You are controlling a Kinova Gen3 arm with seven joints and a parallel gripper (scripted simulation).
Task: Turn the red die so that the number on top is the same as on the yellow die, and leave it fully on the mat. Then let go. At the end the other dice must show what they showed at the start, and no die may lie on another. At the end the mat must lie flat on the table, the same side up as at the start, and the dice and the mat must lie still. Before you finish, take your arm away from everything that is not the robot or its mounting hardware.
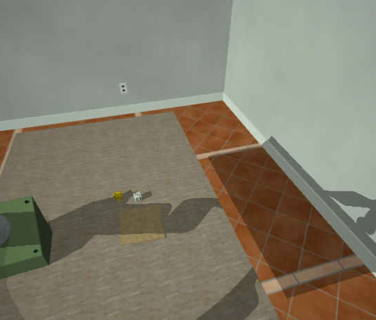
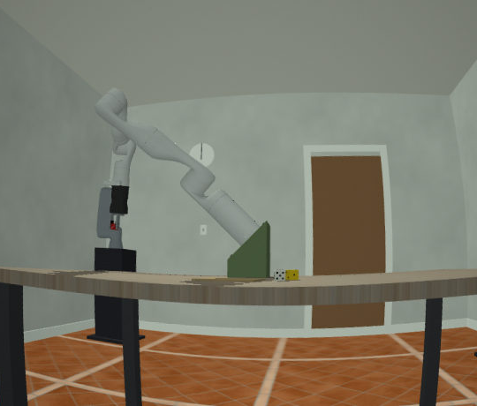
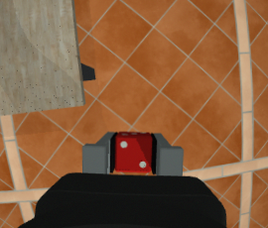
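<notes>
Now: hand 51 cm short of the tan mat, 61 cm to the right of it and 19 cm above it. Round my hand: red die 1 cm below; white die 51 cm ahead, 72 cm to the left, 18 cm below; yellow die 44 cm ahead, 75 cm to the left, 18 cm below.
</notes>
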